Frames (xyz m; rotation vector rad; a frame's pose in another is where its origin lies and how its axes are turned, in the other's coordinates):
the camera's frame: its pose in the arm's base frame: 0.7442 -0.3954 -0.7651 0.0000 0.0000 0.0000
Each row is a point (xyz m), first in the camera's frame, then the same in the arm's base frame.
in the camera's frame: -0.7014 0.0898 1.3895
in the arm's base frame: 0.0428 -0.3056 0.6244
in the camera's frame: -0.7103 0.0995 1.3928
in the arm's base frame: 0.0339 -0.2959 0.6277
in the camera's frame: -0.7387 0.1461 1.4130
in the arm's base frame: 0.0055 -0.2493 0.6479
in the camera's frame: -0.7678 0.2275 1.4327
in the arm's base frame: -0.0236 -0.1679 0.6676
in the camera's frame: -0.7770 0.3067 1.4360
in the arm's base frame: -0.0328 -0.0887 0.6709
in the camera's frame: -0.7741 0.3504 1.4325
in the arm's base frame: -0.0299 -0.0450 0.6674
